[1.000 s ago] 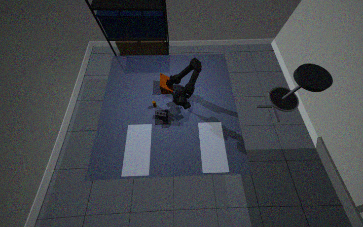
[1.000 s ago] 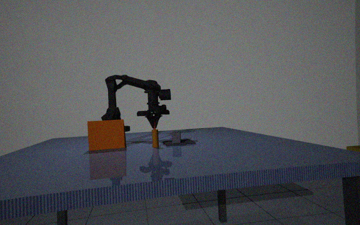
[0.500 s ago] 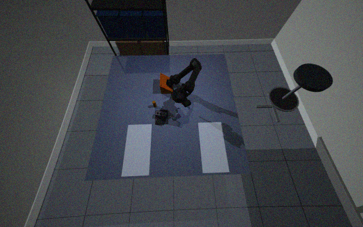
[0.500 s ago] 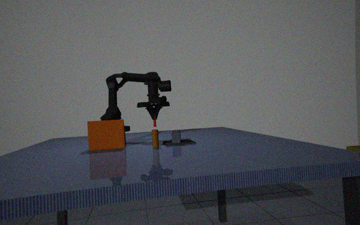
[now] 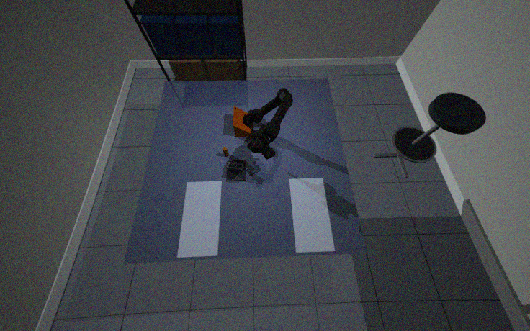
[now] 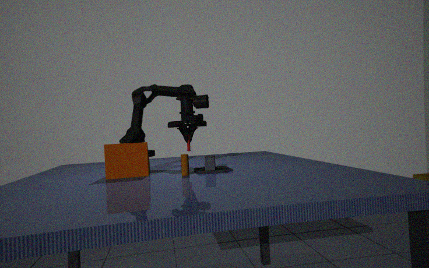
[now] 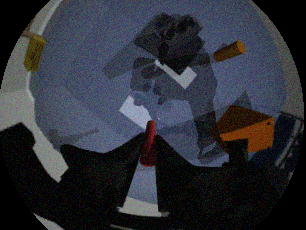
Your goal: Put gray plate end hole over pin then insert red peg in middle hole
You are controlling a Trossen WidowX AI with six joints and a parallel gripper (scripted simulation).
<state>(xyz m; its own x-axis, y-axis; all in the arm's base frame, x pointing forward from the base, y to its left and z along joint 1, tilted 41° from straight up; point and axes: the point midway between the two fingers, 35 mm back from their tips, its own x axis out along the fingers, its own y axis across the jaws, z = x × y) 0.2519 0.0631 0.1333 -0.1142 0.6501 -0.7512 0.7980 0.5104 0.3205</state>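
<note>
My gripper tip is now 16 cm to the left of the gray plate, 9 cm short of it and 7 cm above it. From my gripper tip the other things lie so: red peg (right at my gripper tip); dark base (15 cm to the right, 11 cm below, 10 cm ahead); orange cylinder (24 cm to the right, 7 cm below, 1 cm behind).
</note>
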